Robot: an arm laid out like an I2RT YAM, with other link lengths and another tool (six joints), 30 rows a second.
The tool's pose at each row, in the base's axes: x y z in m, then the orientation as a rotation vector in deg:
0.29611 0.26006 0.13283 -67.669 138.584 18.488
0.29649 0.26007 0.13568 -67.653 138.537 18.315
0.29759 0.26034 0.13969 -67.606 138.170 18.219
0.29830 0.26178 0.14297 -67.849 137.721 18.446
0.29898 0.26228 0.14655 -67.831 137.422 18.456
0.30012 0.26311 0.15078 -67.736 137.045 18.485
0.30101 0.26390 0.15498 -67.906 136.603 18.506
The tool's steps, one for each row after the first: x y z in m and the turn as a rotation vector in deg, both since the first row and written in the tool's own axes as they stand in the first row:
-0.00156 -0.00024 -0.00240 0.133 -0.008 -0.038
-0.00424 -0.00086 -0.00554 0.302 -0.310 -0.172
-0.00717 -0.00047 -0.00768 0.182 -0.630 -0.455
-0.00957 -0.00063 -0.01046 0.254 -0.887 -0.563
-0.01276 -0.00094 -0.01356 0.356 -1.244 -0.653
-0.01578 -0.00107 -0.01671 0.395 -1.543 -0.926

